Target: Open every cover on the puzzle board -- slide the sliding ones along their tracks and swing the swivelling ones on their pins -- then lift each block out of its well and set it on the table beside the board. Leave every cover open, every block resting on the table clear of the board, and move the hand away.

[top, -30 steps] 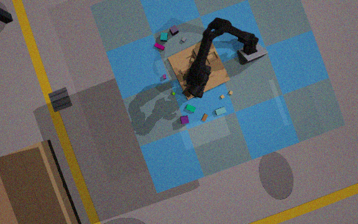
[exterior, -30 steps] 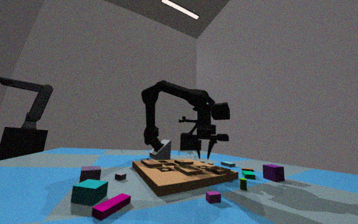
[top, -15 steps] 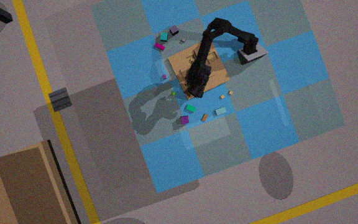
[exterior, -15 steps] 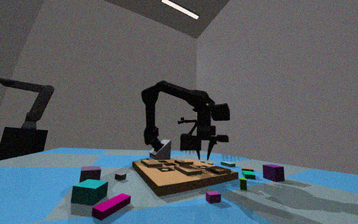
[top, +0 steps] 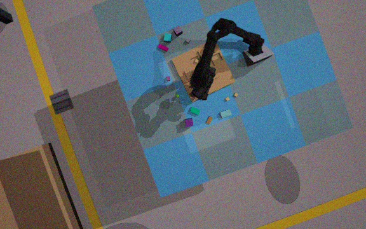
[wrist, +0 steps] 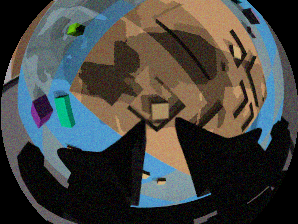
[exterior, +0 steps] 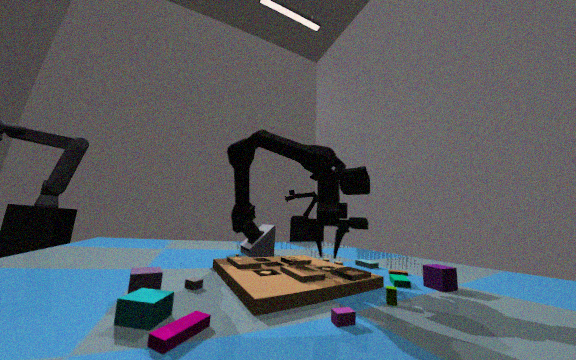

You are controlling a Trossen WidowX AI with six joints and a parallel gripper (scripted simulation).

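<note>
The grey block is 30 cm to the right of my gripper tip, 4 cm below it and 1 cm behind it. Also, from my gripper tip: lime block 18 cm ahead, 3 cm below; then green block 12 cm to the left, 11 cm ahead, 4 cm below; then wooden bar 21 cm to the left, 5 cm ahead, 4 cm below.
</note>
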